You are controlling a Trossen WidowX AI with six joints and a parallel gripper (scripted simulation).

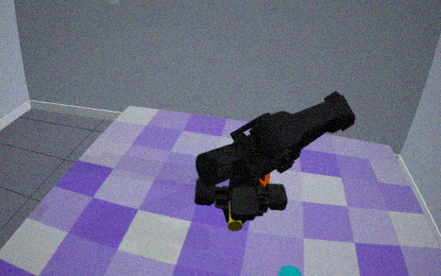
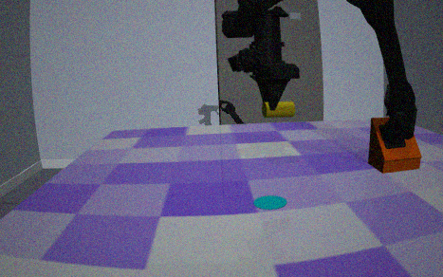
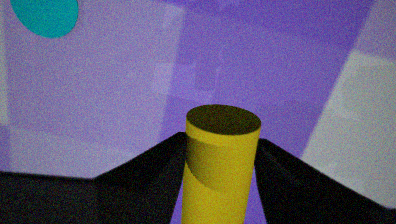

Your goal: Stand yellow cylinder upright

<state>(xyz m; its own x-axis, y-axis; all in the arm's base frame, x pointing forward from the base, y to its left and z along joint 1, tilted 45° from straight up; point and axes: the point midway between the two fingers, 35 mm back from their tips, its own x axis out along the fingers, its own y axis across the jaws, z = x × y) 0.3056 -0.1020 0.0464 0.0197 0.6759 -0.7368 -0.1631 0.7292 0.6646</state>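
Right now the cyan circle is 16 cm to the left of my gripper tip, 14 cm below it and 3 cm ahead of it. Round my gripper tip: yellow cylinder 2 cm behind.
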